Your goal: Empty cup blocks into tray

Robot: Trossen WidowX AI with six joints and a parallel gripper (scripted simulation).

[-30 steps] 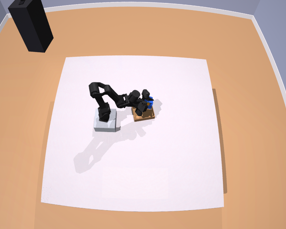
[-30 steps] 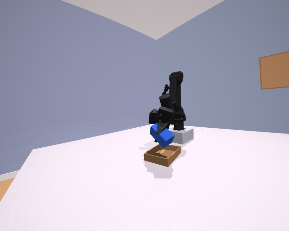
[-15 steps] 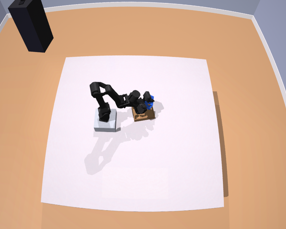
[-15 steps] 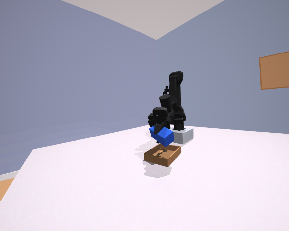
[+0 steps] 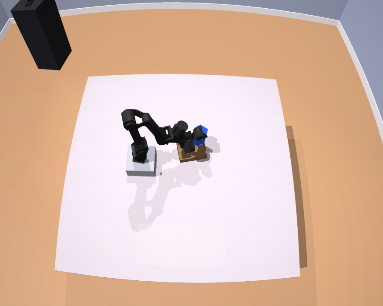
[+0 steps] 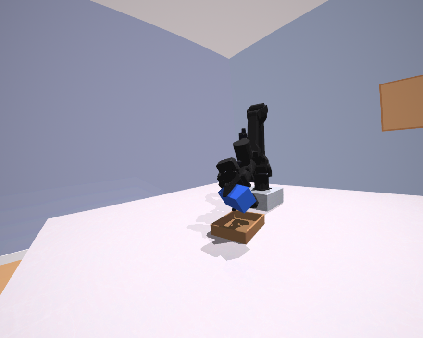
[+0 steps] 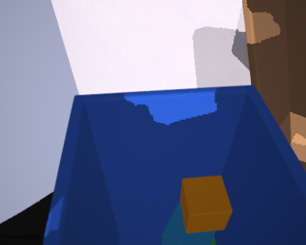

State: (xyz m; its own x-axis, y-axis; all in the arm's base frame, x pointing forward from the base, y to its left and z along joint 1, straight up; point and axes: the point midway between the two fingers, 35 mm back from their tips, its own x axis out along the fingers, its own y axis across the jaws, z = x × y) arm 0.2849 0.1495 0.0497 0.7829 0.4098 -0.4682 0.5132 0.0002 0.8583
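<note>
Right now my gripper tip is 30 mm past the tall blue square cup, 20 mm to the right of it and 20 mm below it. From my gripper tip the other things lie so: orange block 20 mm behind.
</note>
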